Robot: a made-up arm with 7 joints.
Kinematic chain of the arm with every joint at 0, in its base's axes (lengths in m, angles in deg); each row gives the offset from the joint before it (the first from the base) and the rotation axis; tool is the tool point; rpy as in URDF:
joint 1: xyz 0 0 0.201 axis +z
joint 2: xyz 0 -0.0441 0.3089 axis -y
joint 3: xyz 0 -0.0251 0.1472 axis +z
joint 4: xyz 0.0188 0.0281 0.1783 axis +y
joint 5: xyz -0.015 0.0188 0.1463 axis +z
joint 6: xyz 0 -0.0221 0.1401 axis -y
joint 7: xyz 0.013 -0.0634 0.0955 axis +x
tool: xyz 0 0 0 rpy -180 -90 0
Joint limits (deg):
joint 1: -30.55..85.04
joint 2: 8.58..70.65
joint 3: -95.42..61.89
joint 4: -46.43..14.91
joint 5: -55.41..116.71
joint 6: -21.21..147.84
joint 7: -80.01..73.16
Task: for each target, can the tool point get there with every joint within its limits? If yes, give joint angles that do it. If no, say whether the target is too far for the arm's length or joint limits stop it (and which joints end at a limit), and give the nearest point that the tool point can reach.
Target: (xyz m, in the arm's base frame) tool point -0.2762 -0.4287 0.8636
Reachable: yes | joints 48.53 40.37 -24.40 -35.67 68.50 82.85 -9.82
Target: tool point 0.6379 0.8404 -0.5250
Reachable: no: too far | nearest point -0.3239 0.3835 0.4678 | short by 1.456 m
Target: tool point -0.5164 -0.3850 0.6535
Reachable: yes | joints 20.90 57.30 18.34 -31.30 -5.06 41.59 45.64
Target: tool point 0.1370 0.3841 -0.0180
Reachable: no: joint limits stop it (at a limit: joint 1, joint 2, joint 4) | nearest point -0.3337 0.3381 0.4457 | short by 0.662 m
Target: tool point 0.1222 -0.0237 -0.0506
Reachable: no: joint limits stop it (at a limit: joint 1, joint 2, joint 4) | nearest point 0.0557 -0.4661 0.3965 | short by 0.633 m
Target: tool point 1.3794 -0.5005 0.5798
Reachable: no: too far | nearest point 0.3056 -0.5341 0.6031 | short by 1.075 m
